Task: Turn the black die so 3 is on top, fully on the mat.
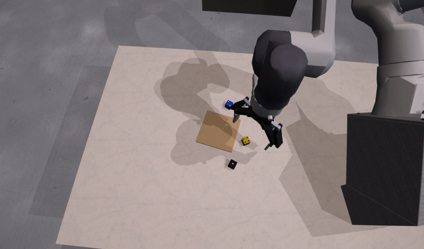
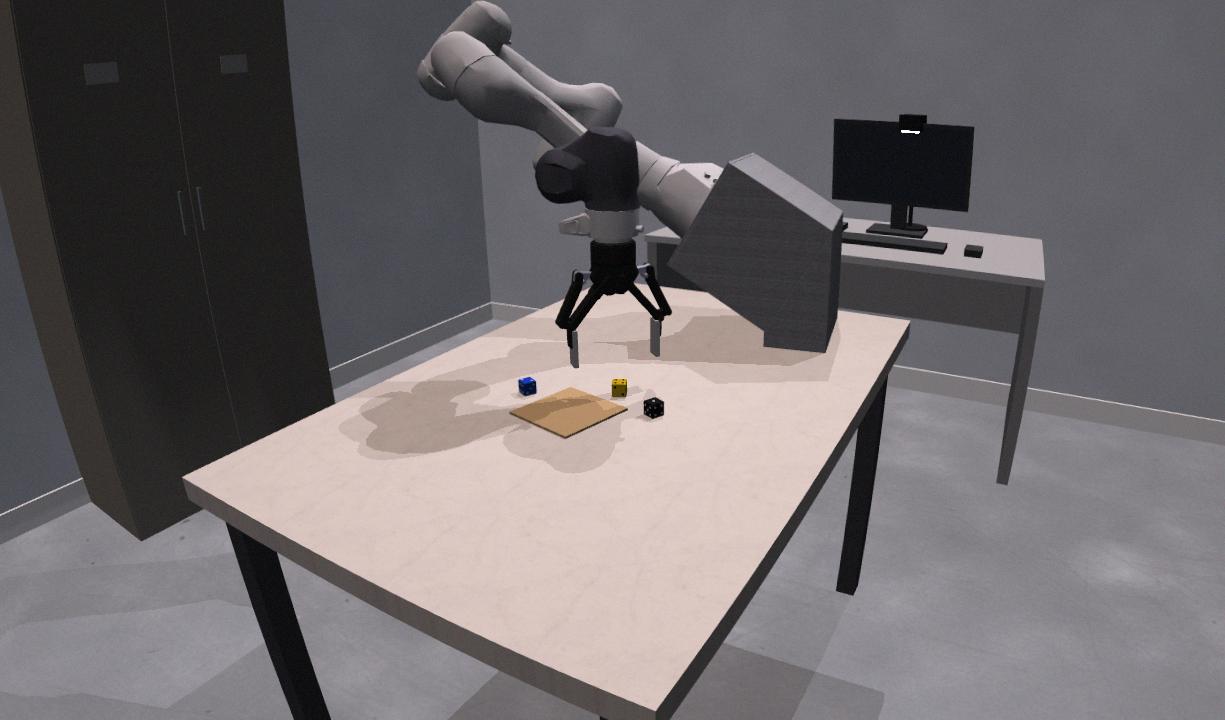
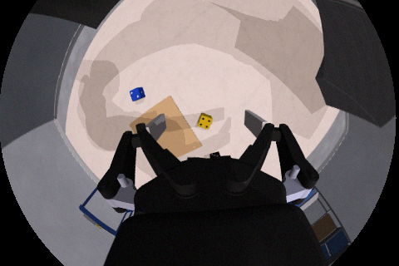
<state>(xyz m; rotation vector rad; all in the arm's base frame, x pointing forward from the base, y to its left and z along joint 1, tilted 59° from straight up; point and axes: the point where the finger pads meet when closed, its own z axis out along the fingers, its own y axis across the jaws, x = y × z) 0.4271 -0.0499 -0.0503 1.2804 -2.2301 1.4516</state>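
The yellow die lies 10 mm ahead of my hand, 10 mm to the left of it and 60 mm below it. Also, from my hand: tan mat 110 mm ahead, 20 mm to the right, 70 mm below; black die 60 mm ahead, 110 mm to the left, 60 mm below; blue die 80 mm ahead, 130 mm to the right, 60 mm below.
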